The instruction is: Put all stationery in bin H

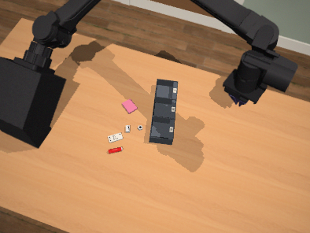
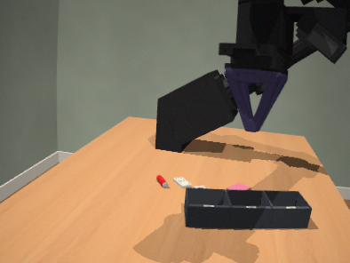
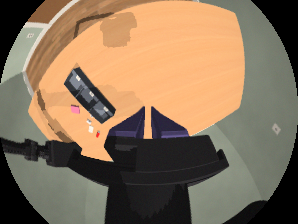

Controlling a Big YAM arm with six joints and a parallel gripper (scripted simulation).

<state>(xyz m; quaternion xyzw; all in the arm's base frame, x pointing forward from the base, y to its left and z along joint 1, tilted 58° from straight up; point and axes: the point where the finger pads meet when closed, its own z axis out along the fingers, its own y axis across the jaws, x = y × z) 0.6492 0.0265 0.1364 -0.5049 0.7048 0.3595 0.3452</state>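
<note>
Now: hand 230 mm above the dark three-part bin row and 220 mm past it. Round my hand: black-and-white ring (280 mm behind, 240 mm below, 90 mm to the right); then white domino-like tile (340 mm behind, 240 mm below, 170 mm to the right); then pink sticky-note pad (350 mm behind, 240 mm below, 30 mm to the right).
</note>
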